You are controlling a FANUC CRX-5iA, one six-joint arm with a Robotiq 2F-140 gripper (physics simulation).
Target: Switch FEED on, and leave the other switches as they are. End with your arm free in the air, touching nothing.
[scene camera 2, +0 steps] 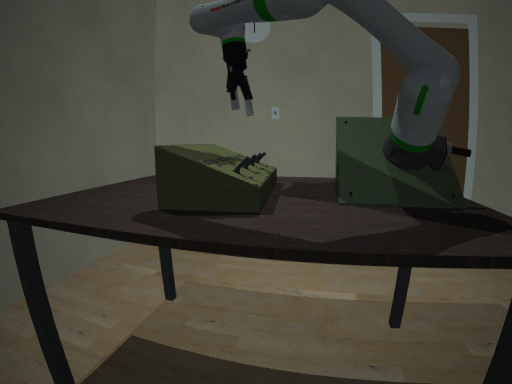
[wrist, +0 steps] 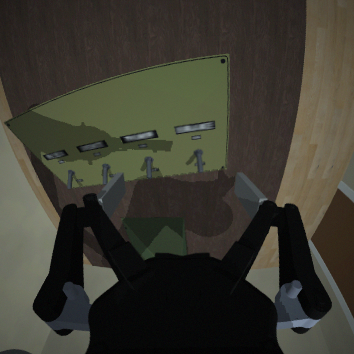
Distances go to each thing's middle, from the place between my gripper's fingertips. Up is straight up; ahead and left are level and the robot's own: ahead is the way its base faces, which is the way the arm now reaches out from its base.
Right now my hand is 20 cm above the yellow-green switch box (scene camera 2: pixel 204 177), 15 cm to the right of it and 1 cm past it.
